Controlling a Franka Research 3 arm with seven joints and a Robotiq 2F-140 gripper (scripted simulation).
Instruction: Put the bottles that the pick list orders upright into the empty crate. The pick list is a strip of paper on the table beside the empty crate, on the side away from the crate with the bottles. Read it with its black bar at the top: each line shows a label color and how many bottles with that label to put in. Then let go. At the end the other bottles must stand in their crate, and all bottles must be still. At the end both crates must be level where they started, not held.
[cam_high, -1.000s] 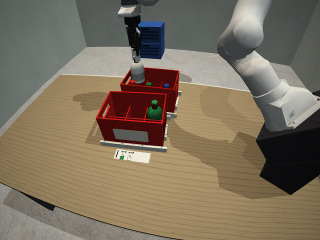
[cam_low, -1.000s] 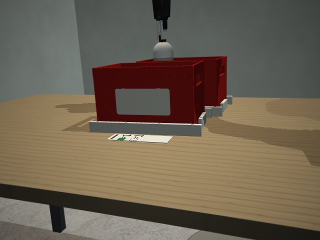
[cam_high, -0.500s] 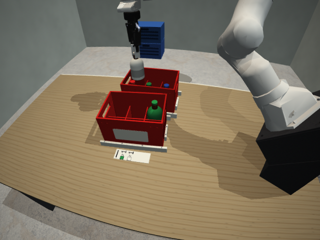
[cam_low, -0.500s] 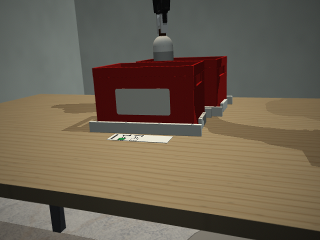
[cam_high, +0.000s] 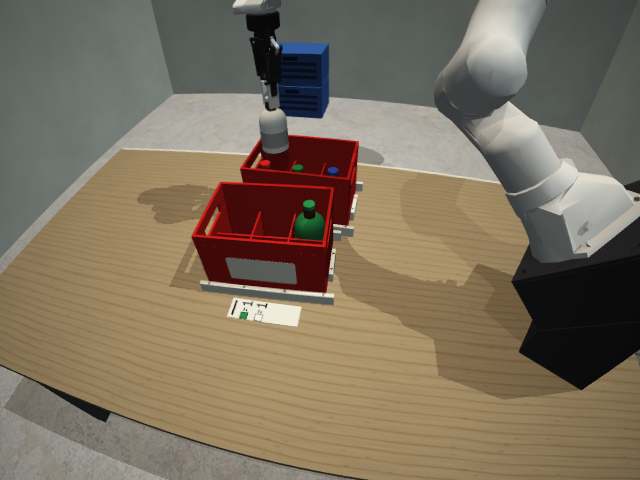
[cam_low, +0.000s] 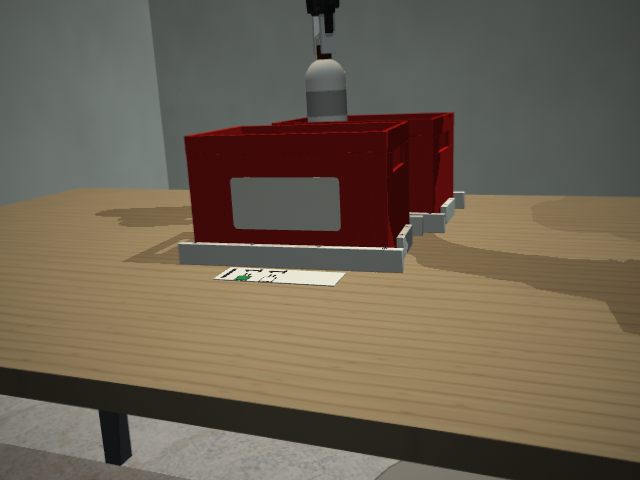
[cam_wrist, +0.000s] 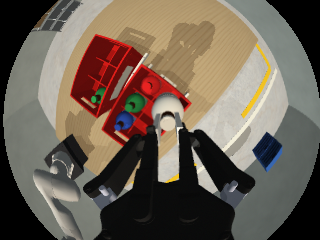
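Right now my hand is 80 mm above the white-label bottle. The rest, counted from my hand: blue-capped bottle: 230 mm below, 150 mm to the left, 130 mm behind; pick list: 410 mm to the left, 320 mm below, 80 mm ahead; red-capped bottle: 230 mm below, 80 mm to the left, 30 mm ahead.
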